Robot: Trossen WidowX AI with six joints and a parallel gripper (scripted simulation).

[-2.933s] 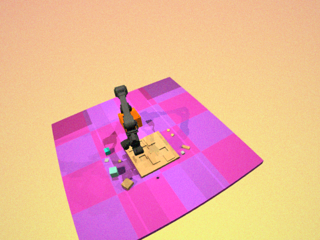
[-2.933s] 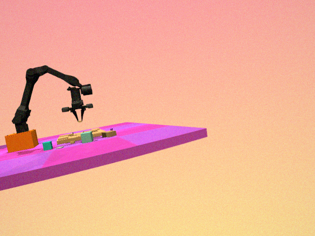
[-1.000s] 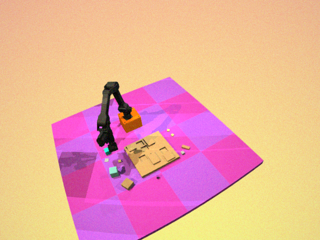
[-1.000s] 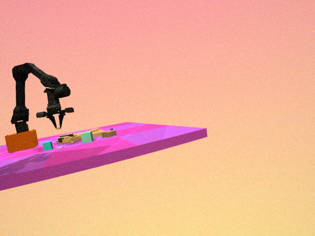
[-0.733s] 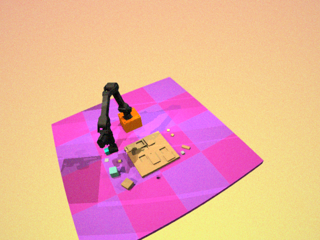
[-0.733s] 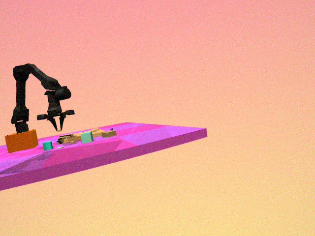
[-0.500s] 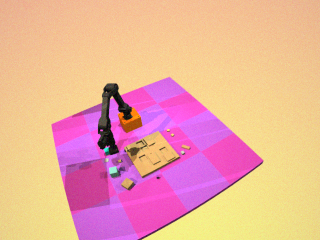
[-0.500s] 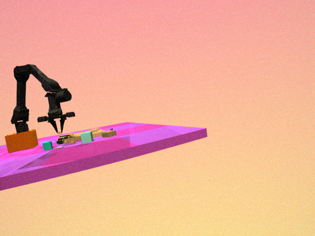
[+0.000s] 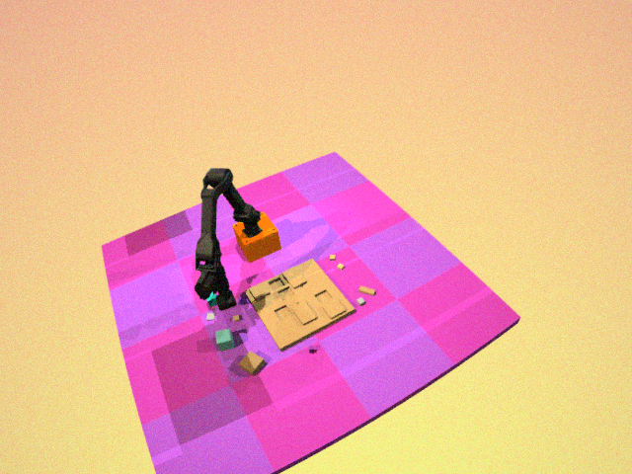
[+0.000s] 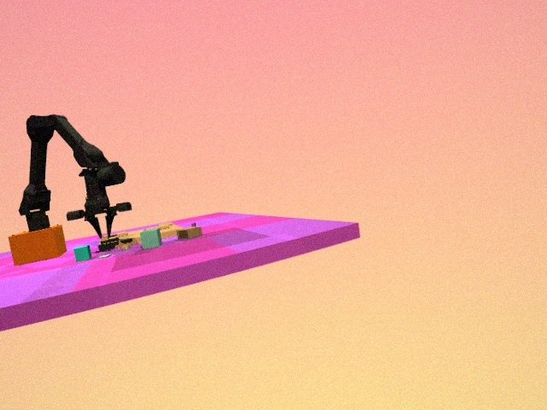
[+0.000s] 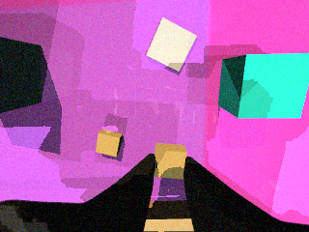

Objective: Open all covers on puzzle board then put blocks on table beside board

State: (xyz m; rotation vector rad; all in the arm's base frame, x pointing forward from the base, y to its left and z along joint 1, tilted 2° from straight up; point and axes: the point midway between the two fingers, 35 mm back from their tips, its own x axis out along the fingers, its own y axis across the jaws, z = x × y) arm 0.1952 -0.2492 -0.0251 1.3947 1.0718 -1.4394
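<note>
My gripper tip is 70 mm past the teal cube, 30 mm to the left of it and 30 mm above it. Round my gripper tip: tiny dark piece 340 mm ahead, 120 mm to the left, 30 mm below; brown block 250 mm ahead, 60 mm to the right, 30 mm below.
</note>
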